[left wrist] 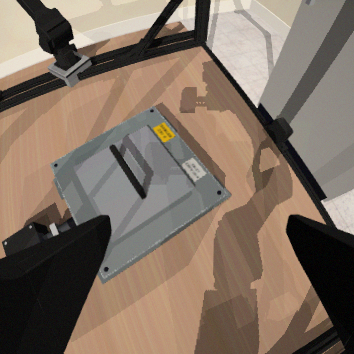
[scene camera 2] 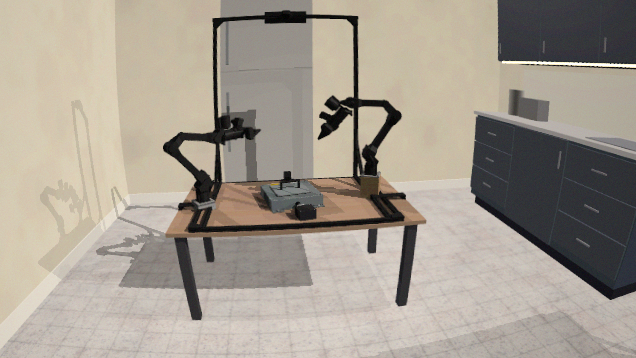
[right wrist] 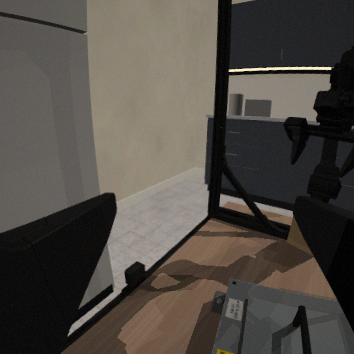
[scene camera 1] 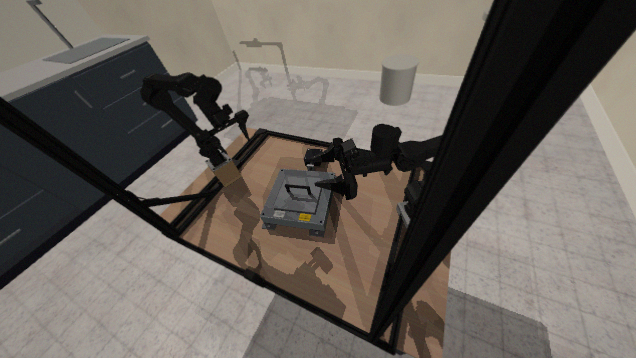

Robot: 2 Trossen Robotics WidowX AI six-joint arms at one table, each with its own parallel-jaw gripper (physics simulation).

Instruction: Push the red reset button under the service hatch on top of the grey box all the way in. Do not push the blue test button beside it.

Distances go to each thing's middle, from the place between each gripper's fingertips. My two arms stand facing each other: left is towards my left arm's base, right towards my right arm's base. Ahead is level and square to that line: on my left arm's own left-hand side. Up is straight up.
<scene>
Right now the service hatch (scene camera 1: 297, 193) is 12 cm ahead of my right hand, 16 cm to the left of it and 29 cm below it.
The service hatch lies 24 cm below my left hand, 17 cm to the right of it and 3 cm ahead of it.
</scene>
